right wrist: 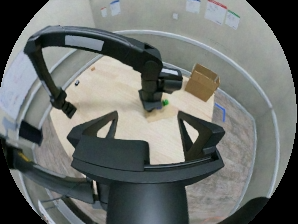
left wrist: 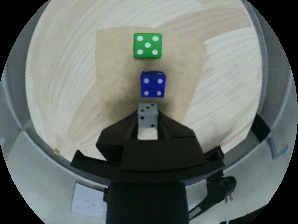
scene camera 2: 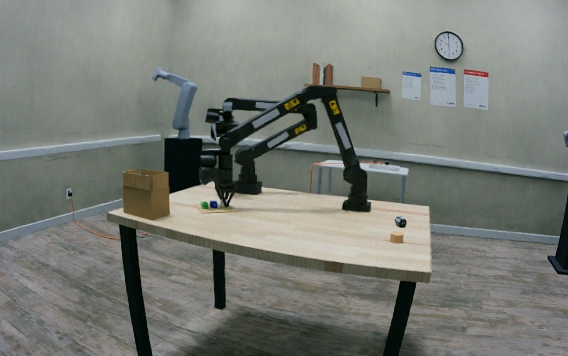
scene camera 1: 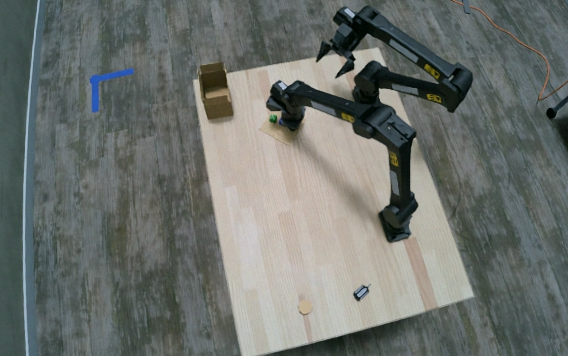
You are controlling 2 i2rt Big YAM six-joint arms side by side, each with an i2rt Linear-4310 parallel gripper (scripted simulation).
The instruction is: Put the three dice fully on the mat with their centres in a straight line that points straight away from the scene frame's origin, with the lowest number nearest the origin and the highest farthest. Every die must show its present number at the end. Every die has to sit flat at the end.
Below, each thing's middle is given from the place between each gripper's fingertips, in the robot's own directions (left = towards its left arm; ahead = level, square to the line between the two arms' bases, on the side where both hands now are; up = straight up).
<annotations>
The tan mat (left wrist: 118,74) is 40 mm ahead of my left hand, 20 mm to the right of it and 10 mm below it.
Now: right hand 26 cm above the tan mat, 16 cm short of it and 7 cm to the right of it.
</annotations>
